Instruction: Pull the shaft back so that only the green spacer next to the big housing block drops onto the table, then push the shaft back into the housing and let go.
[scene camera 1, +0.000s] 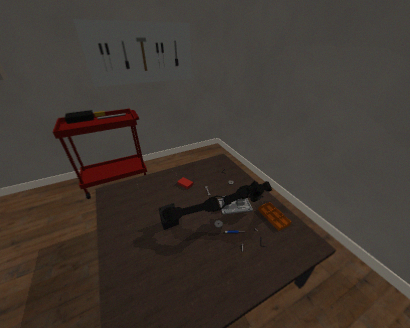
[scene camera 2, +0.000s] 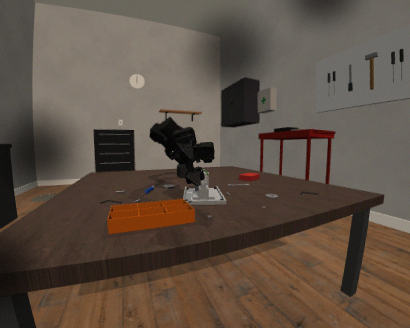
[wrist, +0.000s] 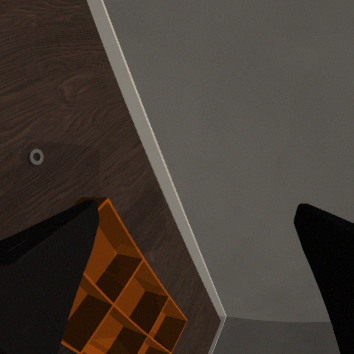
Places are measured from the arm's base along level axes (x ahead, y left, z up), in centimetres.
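Pixels of known places: gripper, fingertip midpoint: (scene camera 1: 267, 193) (scene camera 2: 195, 172) (wrist: 202, 213); arm's base, link origin: (scene camera 1: 167, 214).
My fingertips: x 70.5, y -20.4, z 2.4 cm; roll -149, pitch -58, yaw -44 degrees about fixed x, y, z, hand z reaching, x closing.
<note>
Ahead of a thing's pixels: the offset from my fingertips to its top centre.
The white base plate (scene camera 1: 231, 210) (scene camera 2: 218, 202) lies on the table and carries the light housing block (scene camera 2: 204, 191), partly hidden by the arm in scene camera 2. A small bit of green @[dx -22.8, dy +12.6, dz -2.3 cm] (scene camera 2: 206, 173) shows at the top of the assembly, beside the dark fingers; which spacer it is cannot be told. The shaft cannot be made out. My gripper (scene camera 2: 195, 176) (wrist: 202, 213) is open and empty, low at the upper part of the assembly in scene camera 2. Its two black fingers stand wide apart in the wrist view, where the housing does not show.
An orange divided tray @[dx -3.0, dy -11.7, dz -9.2 cm] (scene camera 1: 274, 209) (scene camera 2: 150, 229) (wrist: 126, 227) stands beside the base plate. A red block @[dx -42.4, dy +53.8, dz -9.7 cm] (scene camera 1: 185, 183) (scene camera 2: 249, 176), a blue screwdriver @[dx -34.6, dy -8.1, dz -10.9 cm] (scene camera 1: 232, 232) (scene camera 2: 149, 190), a wrench @[dx -29.9, dy +36.2, dz -12.0 cm] (scene camera 1: 207, 190) (scene camera 2: 238, 185) and a washer @[dx -41.0, dy +2.9, dz -11.7 cm] (scene camera 1: 218, 224) (scene camera 2: 169, 186) lie around it.
</note>
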